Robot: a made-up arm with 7 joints. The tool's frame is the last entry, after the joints. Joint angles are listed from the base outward. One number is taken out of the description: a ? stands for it. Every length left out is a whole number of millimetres.
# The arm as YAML. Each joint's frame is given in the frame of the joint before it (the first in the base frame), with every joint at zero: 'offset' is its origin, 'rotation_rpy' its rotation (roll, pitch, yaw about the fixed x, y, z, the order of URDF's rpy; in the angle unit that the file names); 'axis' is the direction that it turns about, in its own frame. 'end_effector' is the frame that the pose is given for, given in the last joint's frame.
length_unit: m
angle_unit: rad
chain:
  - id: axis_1
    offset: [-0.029, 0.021, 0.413]
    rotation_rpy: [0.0, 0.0, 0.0]
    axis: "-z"
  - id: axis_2
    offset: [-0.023, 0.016, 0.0]
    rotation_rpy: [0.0, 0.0, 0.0]
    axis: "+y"
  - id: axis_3
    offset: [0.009, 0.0, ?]
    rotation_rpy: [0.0, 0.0, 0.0]
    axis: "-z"
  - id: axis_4
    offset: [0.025, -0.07, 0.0]
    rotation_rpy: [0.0, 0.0, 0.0]
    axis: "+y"
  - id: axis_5
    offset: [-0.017, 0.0, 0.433]
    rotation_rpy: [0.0, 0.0, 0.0]
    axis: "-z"
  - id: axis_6
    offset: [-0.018, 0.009, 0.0]
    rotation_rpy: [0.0, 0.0, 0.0]
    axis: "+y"
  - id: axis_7
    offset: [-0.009, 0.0, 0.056]
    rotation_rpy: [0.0, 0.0, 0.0]
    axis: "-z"
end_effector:
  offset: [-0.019, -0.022, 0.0]
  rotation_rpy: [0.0, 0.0, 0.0]
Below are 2 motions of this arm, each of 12 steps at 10 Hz.
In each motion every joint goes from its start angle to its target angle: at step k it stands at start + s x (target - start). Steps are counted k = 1, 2, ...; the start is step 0. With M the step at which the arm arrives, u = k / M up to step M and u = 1 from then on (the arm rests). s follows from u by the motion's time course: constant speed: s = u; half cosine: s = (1 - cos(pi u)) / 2; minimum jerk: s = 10 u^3 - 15 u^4 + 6 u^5.
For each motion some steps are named. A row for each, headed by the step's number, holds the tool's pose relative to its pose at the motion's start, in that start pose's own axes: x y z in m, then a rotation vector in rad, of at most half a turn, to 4 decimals.
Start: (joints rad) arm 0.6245 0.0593 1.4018 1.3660 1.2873 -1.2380 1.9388
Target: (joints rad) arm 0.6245 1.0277 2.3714 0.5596 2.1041 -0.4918 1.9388
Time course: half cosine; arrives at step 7
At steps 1, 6, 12:
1: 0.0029 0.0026 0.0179 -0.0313 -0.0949 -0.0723
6: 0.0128 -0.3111 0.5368 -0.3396 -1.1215 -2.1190
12: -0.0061 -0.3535 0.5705 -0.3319 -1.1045 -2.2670

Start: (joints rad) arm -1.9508 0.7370 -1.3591 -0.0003 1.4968 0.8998 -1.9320
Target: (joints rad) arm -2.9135 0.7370 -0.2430 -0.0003 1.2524 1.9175 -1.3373
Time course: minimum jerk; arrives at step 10
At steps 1, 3, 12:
1: 0.0053 -0.0018 -0.0009 0.0082 -0.0006 -0.0102
3: 0.0984 -0.0336 -0.0256 0.1482 -0.0102 -0.1970
12: 0.4868 -0.1407 -0.3886 0.6724 -0.0868 -1.1255

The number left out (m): 0.668
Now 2 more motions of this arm.
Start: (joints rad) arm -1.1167 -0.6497 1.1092 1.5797 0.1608 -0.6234 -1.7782
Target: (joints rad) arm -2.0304 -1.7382 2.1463 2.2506 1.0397 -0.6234 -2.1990
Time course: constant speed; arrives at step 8
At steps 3, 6, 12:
3: -0.3154 -0.2468 -0.1662 0.3646 -0.1686 0.3008
6: -0.3764 -0.5970 -0.4670 0.9217 -0.2575 0.7516
12: -0.2785 -0.7243 -0.7105 1.3452 -0.2766 1.1274

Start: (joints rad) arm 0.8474 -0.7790 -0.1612 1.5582 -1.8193 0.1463 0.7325
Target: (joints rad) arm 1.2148 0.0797 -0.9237 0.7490 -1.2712 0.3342 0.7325
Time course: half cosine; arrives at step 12
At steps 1, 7, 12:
1: 0.0044 0.0009 0.0120 -0.0038 0.0116 -0.0104
7: 0.1185 -0.1032 0.3664 -0.1621 0.3090 -0.1608
12: 0.0868 -0.2749 0.4871 -0.2353 0.2956 -0.1120

